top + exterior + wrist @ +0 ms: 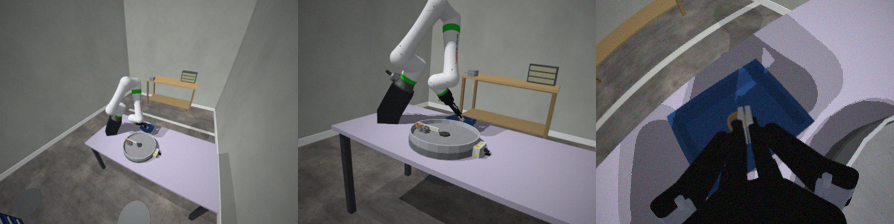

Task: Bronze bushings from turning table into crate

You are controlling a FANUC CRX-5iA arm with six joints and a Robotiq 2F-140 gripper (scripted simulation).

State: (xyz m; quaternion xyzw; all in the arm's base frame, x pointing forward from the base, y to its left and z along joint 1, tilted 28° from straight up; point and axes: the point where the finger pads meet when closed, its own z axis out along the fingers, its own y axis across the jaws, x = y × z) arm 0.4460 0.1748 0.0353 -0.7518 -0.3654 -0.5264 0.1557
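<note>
My hand is 20 mm to the right of the blue crate and 40 mm above it. Round my hand: round grey turning table (30 mm ahead, 340 mm to the right, 10 mm below).
</note>
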